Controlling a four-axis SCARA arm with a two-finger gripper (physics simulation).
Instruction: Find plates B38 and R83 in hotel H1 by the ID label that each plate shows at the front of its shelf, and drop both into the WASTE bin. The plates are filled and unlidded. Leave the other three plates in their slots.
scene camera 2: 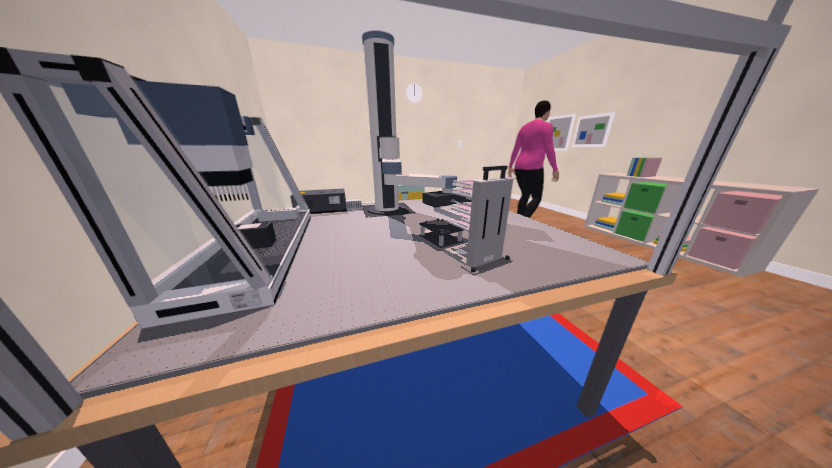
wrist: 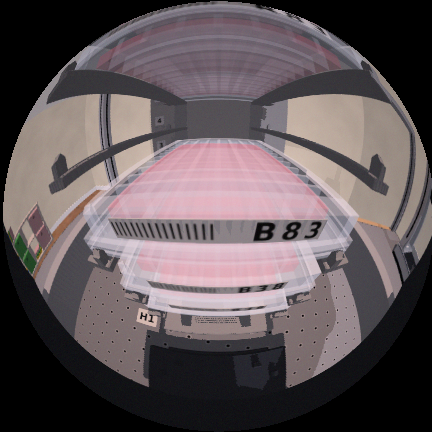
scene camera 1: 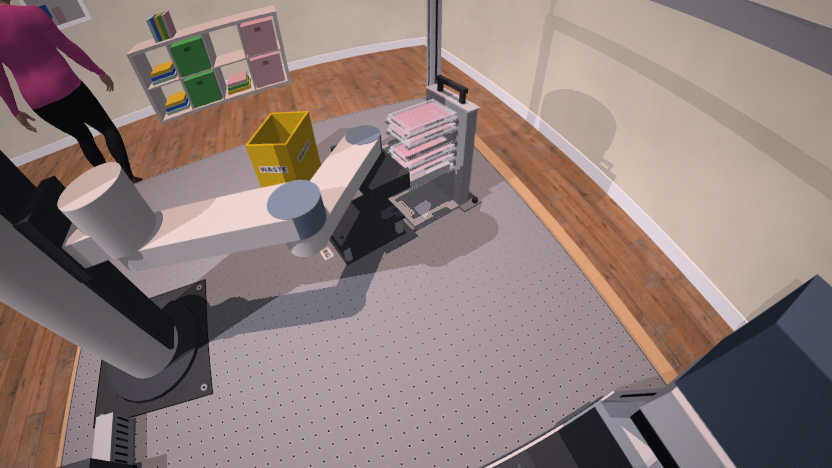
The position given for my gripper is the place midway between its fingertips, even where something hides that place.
Observation:
I see my gripper [scene camera 1: 429,151].
My gripper is seen too in scene camera 2 [scene camera 2: 476,215].

